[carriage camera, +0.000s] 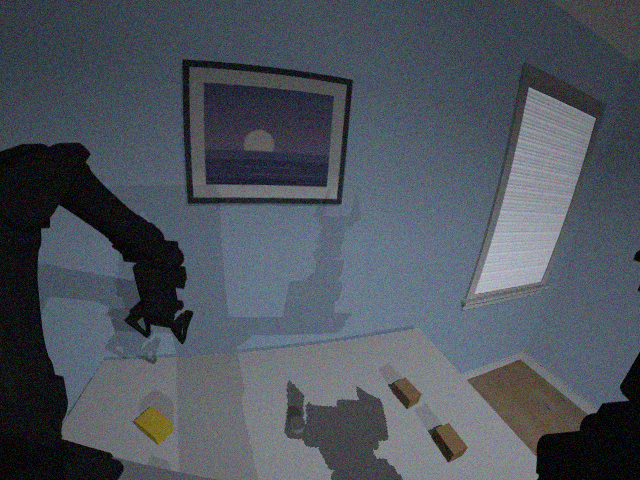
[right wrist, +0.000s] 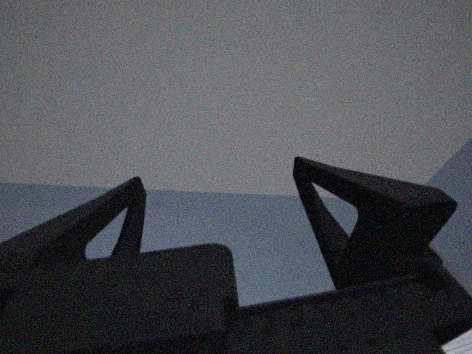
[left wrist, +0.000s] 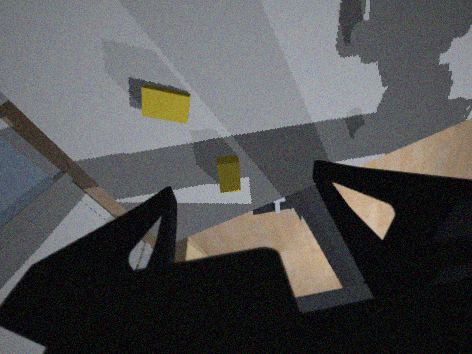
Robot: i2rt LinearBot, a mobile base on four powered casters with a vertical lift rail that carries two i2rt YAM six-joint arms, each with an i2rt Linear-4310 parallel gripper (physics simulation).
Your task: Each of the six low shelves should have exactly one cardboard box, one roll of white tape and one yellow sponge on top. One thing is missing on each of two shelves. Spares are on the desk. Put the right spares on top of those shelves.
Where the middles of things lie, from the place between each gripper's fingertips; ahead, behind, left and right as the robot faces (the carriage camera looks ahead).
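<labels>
My left hand is 48 cm below the framed sunset picture (carriage camera: 252, 134), 16 cm to the left of it and 44 cm short of it. Going by its middle, the framed sunset picture is nearer to my left hand than to my right hand.
My right hand is 2 cm below the framed sunset picture, and it is also 54 cm to the right of the picture and 72 cm short of it.
</labels>
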